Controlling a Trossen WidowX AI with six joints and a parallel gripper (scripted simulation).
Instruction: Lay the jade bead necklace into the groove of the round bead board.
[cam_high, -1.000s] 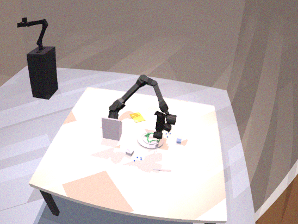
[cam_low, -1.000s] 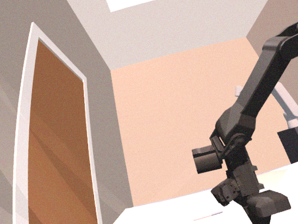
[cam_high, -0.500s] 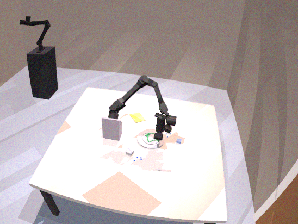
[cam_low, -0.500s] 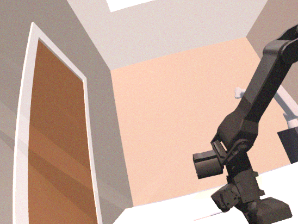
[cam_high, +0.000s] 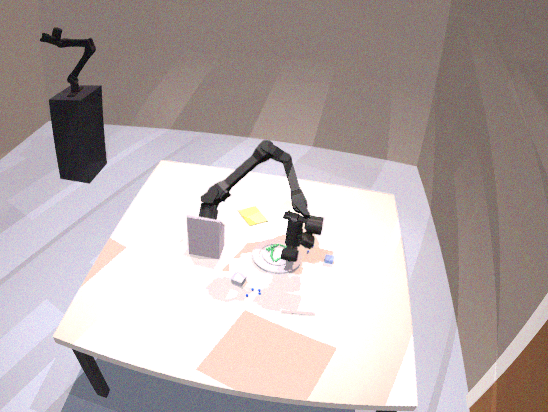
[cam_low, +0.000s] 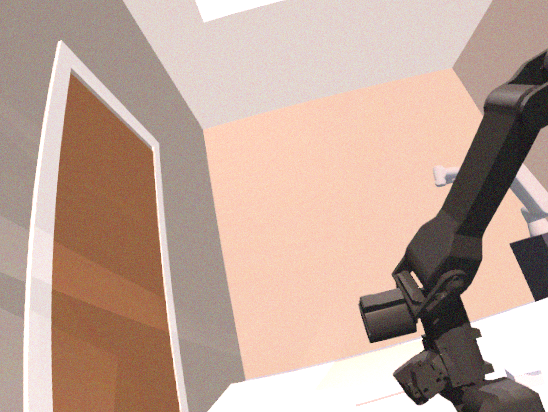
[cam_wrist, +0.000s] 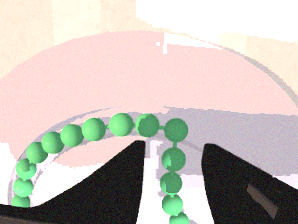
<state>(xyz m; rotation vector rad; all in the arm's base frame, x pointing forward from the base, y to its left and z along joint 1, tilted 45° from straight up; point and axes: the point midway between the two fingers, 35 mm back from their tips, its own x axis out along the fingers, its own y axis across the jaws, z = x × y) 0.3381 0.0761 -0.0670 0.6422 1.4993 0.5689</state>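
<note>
The round white bead board is 50 mm behind my gripper tip, 20 mm to the left of it and 10 mm below it. The rest, counted from my gripper tip: thin rod 60 mm ahead, 270 mm to the right, 10 mm below; then blue block 160 mm ahead, 40 mm to the left, 10 mm below; then cream block 70 mm ahead, 260 mm to the left.
</note>
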